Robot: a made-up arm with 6 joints.
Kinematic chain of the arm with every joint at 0, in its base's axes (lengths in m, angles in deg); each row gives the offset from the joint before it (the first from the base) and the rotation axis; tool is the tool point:
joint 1: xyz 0 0 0.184 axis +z
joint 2: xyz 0 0 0 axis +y
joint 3: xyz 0 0 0.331 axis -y
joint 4: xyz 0 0 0 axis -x
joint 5: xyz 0.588 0 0 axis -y
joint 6: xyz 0 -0.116 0 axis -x
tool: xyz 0 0 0
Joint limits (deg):
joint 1: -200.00..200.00
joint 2: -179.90..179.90
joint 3: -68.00..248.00
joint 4: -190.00..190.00
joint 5: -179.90..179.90
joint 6: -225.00..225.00
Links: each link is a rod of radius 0.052 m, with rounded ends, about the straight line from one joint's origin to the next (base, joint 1, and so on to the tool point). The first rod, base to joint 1, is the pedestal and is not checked.
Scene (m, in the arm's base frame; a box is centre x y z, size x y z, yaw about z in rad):
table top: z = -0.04
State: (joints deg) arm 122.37 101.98 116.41 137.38 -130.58 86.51
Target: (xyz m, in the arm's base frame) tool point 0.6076 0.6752 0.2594
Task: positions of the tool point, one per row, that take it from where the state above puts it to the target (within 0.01 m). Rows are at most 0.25 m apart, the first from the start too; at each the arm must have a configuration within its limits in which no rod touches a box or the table.
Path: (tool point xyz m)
1: -0.3682 0.8035 0.3252
2: -0.1743 0.8723 0.3124
3: 0.0316 0.8943 0.2994
4: 0.2382 0.8676 0.2861
5: 0.4337 0.7934 0.2729
6: 0.6076 0.6752 0.2594

